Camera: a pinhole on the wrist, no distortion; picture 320 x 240 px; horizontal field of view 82.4 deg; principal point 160.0 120.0 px. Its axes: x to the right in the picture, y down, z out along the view. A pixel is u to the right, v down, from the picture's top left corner.
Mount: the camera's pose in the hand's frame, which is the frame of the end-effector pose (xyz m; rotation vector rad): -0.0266 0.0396 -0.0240 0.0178 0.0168 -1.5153
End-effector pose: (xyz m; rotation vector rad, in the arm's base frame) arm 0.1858 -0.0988 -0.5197 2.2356 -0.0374 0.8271
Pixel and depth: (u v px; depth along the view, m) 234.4 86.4 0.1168
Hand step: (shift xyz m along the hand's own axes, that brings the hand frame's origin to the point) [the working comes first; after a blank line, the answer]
In the camera's frame: 0.0475 -0.0215 0.1168

-0.0454 -0.0116 0.0917
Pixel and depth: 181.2 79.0 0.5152
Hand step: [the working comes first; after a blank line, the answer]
In the camera's frame: 0.0598 -0.1156 0.5152

-0.1387 -0.0379 0.4896
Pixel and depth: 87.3 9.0 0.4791
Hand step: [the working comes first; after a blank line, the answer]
In the camera's frame: -0.1906 -0.2910 0.4791

-0.3277 0.2031 0.4588
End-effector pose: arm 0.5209 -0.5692 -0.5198 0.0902 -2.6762 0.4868
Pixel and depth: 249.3 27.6 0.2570
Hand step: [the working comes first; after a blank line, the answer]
In the camera's frame: 0.1256 -0.1299 0.2570

-0.1494 -0.0986 0.2300
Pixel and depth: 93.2 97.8 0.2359
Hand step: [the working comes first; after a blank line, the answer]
In the camera's frame: -0.0862 -0.0287 0.2359

-0.0600 0.1188 0.2137
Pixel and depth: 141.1 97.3 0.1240
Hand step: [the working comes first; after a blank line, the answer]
In the camera's frame: -0.0128 -0.0154 0.1240

-0.0427 0.0488 0.1002
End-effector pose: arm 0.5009 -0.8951 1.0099 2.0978 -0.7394 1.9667
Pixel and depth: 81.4 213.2 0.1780
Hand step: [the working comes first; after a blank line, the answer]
In the camera's frame: -0.0766 0.0908 0.1780

0.0598 0.1171 0.1558
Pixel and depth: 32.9 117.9 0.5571
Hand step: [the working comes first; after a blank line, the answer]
In the camera's frame: -0.3874 -0.0064 0.5571

-0.0545 0.4136 0.5415
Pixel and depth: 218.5 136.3 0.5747
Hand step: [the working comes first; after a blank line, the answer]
In the camera's frame: 0.1840 0.0513 0.5747

0.0348 -0.1539 0.5465
